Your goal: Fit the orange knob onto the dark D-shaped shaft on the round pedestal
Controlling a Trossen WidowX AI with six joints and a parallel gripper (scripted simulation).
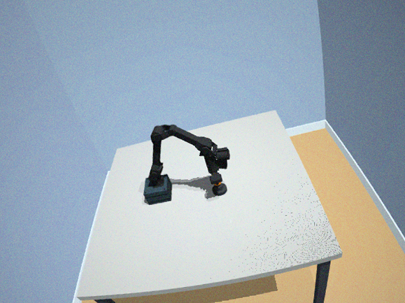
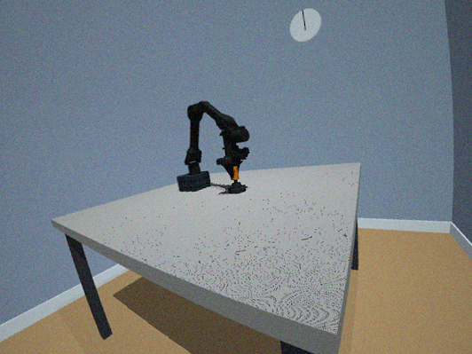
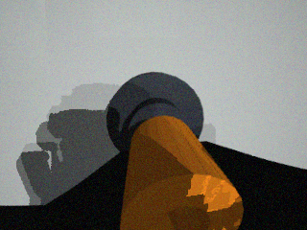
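Now: the orange knob 2 cm above my gripper tip. From my gripper tip the other things lie so: round pedestal: 4 cm below.
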